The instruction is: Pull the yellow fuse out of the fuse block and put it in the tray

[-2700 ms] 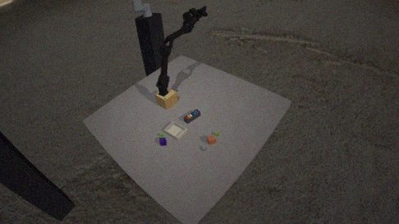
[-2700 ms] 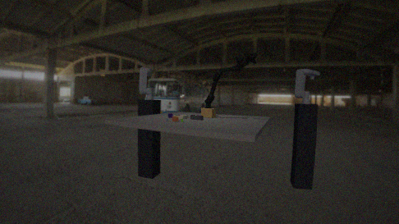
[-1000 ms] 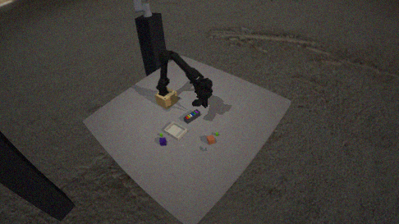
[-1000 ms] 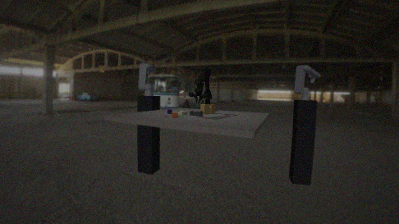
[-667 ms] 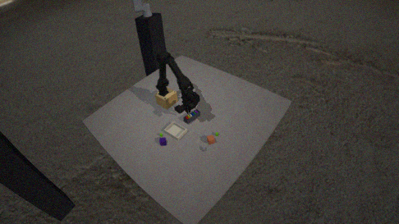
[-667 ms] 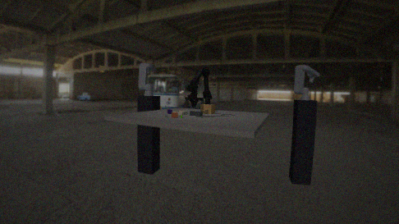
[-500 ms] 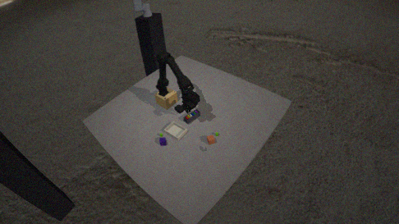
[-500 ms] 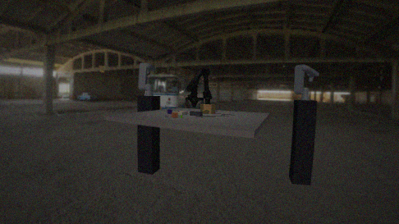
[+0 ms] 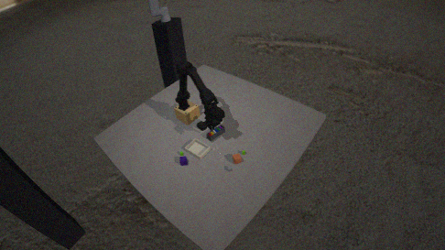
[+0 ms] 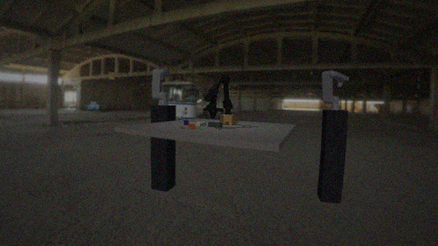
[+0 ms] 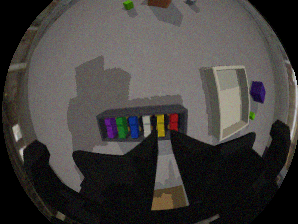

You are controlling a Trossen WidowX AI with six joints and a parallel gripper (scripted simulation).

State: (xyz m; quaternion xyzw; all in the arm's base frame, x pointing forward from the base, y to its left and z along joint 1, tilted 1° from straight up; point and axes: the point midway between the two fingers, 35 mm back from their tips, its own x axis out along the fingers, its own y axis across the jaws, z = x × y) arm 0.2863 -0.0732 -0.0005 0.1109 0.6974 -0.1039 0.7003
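Right now the yellow fuse is 40 mm below my gripper tip. Also, from my gripper tip: tray 20 mm behind, 150 mm to the right, 60 mm below; orange cube 240 mm ahead, 100 mm to the right, 50 mm below; purple cube 40 mm behind, 280 mm to the right, 50 mm below.
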